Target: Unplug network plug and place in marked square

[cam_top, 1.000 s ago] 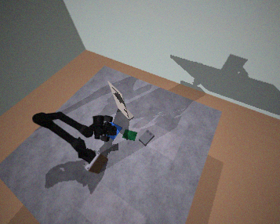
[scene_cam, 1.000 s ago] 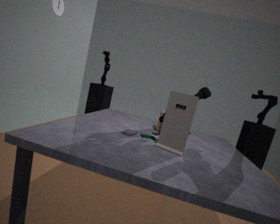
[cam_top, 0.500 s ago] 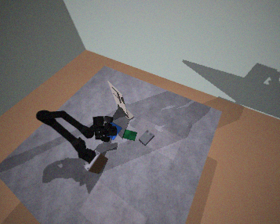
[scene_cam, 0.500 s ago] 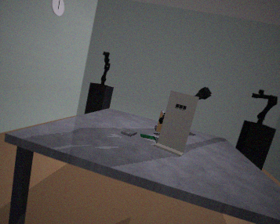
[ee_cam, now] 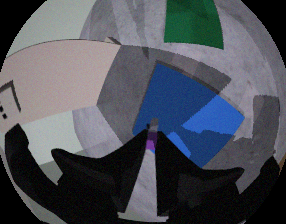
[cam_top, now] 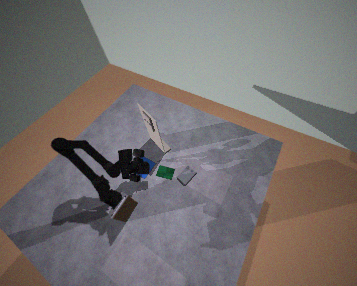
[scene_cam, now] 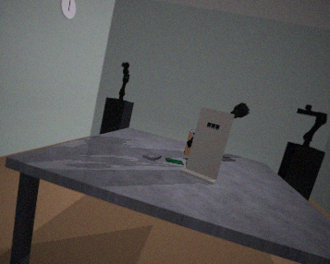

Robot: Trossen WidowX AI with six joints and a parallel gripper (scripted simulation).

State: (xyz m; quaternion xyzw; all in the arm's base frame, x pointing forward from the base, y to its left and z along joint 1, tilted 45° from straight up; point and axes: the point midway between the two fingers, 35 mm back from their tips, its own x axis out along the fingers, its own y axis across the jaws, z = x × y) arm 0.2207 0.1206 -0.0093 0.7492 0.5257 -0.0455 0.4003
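Right now the blue square is 10 mm behind my gripper tip and 40 mm below it. Round my gripper tip: beige panel (170 mm ahead, 20 mm to the left, 120 mm above); then plug (right at my gripper tip); then green tile (40 mm ahead, 140 mm to the right, 40 mm below).
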